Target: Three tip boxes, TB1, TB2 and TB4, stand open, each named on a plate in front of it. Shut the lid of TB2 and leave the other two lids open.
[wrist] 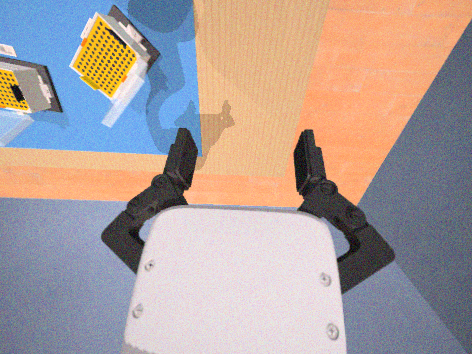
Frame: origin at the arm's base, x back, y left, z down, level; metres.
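Where they show: gripper, fingertip midpoint: point(244, 140).
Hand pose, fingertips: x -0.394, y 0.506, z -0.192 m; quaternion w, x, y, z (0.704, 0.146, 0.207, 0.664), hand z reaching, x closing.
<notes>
After its pixels a point has its place.
A tip box point(107, 59) {x -0.349, y 0.245, z 0.098 m} with a yellow, dark-holed rack stands on the blue mat at the upper left, turned at an angle. A clear flap-like part point(122, 102) {x -0.411, y 0.297, z 0.012 m}, apparently its open lid, extends from its lower right side. A second tip box point(14, 90) {x -0.407, y 0.041, z 0.085 m} is cut off by the left edge, with a similar clear part point(14, 127) {x -0.473, y 0.032, z 0.048 m} below it. I cannot read a name on either box, so I cannot tell which is TB2. A third box does not show. My gripper point(244, 140) {x -0.394, y 0.506, z -0.192 m} is open and empty, to the right of and apart from both boxes.
The blue mat point(100, 137) {x -0.537, y 0.117, z 0.155 m} lies on a light wooden board point(265, 90) {x -0.409, y 0.575, z 0.158 m} with an orange wooden border point(360, 75). A blue-grey surface point(50, 250) lies beyond the edge. A small white piece point(7, 50) {x -0.340, y 0.005, z 0.154 m} shows at the left edge. The arm's shadow falls across mat and board.
</notes>
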